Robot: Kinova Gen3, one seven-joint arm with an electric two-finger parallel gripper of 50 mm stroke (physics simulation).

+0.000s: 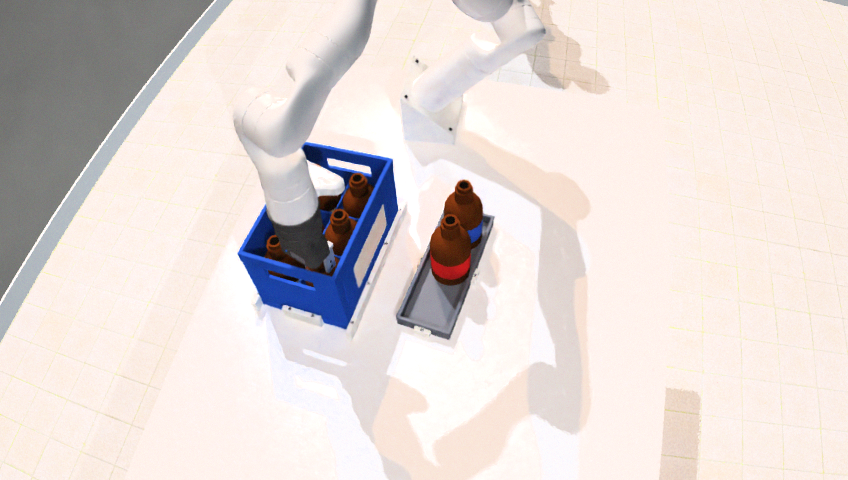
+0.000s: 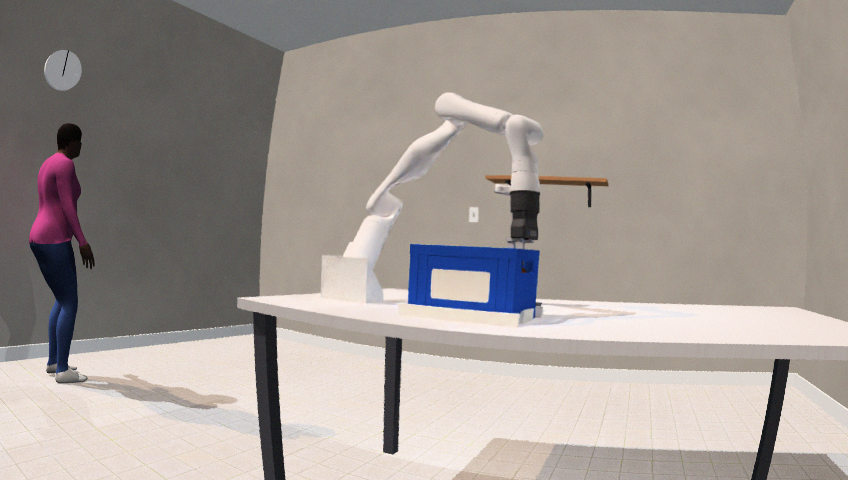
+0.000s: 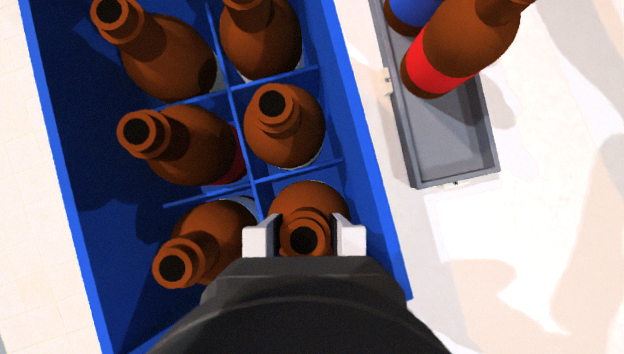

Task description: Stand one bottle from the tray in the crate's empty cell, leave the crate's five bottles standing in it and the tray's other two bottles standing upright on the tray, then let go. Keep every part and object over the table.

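Places are measured from the arm's base along level axes (x ahead, y left, z up), in millimetres.
Pixels of known places: gripper, fingertip midpoint: point(image 1: 321, 262) point(image 3: 306, 228); arm's base, link origin: point(image 1: 427, 94) point(image 2: 355, 271).
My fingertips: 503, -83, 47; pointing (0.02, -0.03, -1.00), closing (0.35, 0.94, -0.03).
Ahead of a thing's pixels: the offset from my fingertips to its top centre, as dx, dy, dz. "spot": to the spot under its first point. Level surfaces: height alone.
The blue crate {-93, -30, +40} point(image 1: 291, 300) point(image 2: 503, 282) point(image 3: 352, 150) stands upright. My gripper point(image 1: 329, 256) point(image 2: 521, 243) point(image 3: 306, 228) points down at its near corner and is shut on the neck of a brown bottle {+2, +1, +32} point(image 3: 312, 197). That bottle is inside the corner cell; its base is hidden. The crate's other bottles {-182, -66, +27} point(image 3: 170, 62) {spot: -152, +20, -11} point(image 3: 260, 37) {-101, -76, +27} point(image 3: 200, 145) {-85, +11, +27} point(image 3: 285, 137) {-11, -86, +27} point(image 3: 220, 235) stand in their own cells. On the grey tray {spot: -19, +173, -130} point(image 1: 425, 306) point(image 3: 450, 145), a red-labelled bottle {-108, +204, +24} point(image 1: 450, 252) point(image 3: 435, 60) and a blue-labelled bottle {-189, +215, +24} point(image 1: 464, 205) point(image 3: 412, 12) stand upright.
Blue dividers {-44, +9, -42} point(image 3: 300, 171) separate the cells, and the crate's walls rise around the bottles. Pale locating blocks {spot: +53, -42, -106} point(image 1: 302, 314) edge the crate. The arm's base point(image 1: 431, 121) point(image 2: 343, 277) is behind the crate and tray on the white table {dz -136} point(image 2: 684, 324). A person point(image 2: 58, 196) stands beyond the table.
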